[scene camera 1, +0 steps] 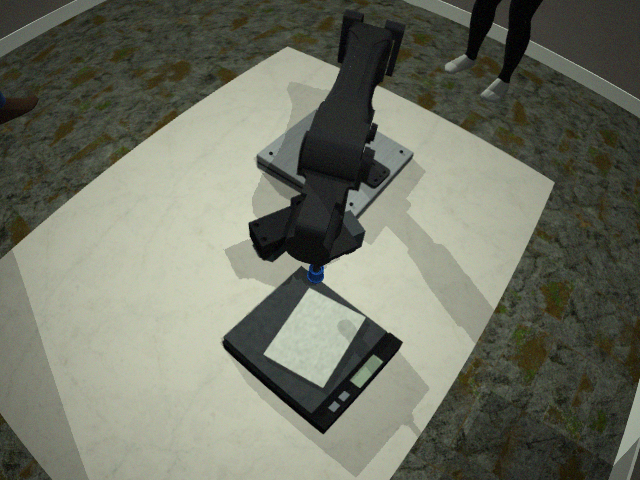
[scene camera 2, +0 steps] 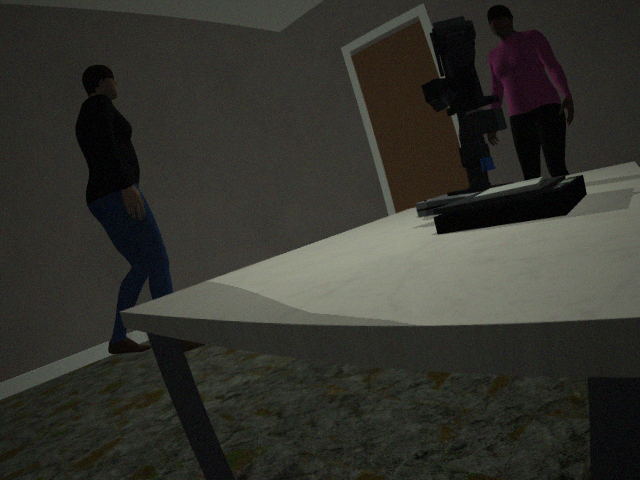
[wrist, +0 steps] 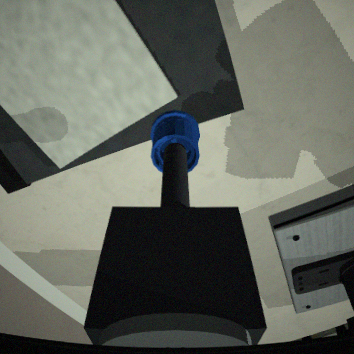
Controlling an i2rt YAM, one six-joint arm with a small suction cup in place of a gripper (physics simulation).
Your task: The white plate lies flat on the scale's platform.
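Places are measured from the arm's base along level axes (x ahead, y left, z up), in millimetres.
Pixels of known places: hand, tool point: [scene camera 1: 315,276] [scene camera 2: 488,169] [wrist: 174,132]; arm's base, link origin: [scene camera 2: 480,190].
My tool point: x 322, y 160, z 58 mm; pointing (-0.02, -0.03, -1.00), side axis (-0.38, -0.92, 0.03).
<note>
For each thing: its top centre in the pictures, then the offset to it from my tool point. Level surfaces: height alone.
- white plate, top centre: [wrist: 45,52] [scene camera 1: 315,335] [scene camera 2: 510,186] dx +73, dy +62, dz -38 mm
- black scale, top centre: [wrist: 39,40] [scene camera 1: 313,341] [scene camera 2: 511,189] dx +82, dy +64, dz -44 mm
- pale table, surface height: dz -89 mm
- scale's display, top centre: [scene camera 1: 366,371] dx +67, dy +167, dz -48 mm
The white plate [scene camera 1: 312,338] [scene camera 2: 509,187] [wrist: 85,65] is a thin, pale rectangle. It lies flat on the dark platform of the black scale [scene camera 1: 258,330] [scene camera 2: 506,210] [wrist: 195,40], turned a little against the platform's edges, with platform showing around it. My blue suction cup [scene camera 1: 315,273] [scene camera 2: 487,163] [wrist: 175,140] is open and holds no object. It hangs above the table side of the scale, near the platform's corner towards the arm's base, apart from the plate. Part of the plate is cut off in the wrist view.
The arm's grey metal base plate [scene camera 1: 284,155] [scene camera 2: 426,207] [wrist: 320,250] stands on the pale table [scene camera 1: 155,258] [scene camera 2: 330,279] behind the scale. The scale's display [scene camera 1: 366,370] and two buttons lie along its front edge. Two people [scene camera 2: 111,155] [scene camera 2: 527,77] stand beyond the table.
</note>
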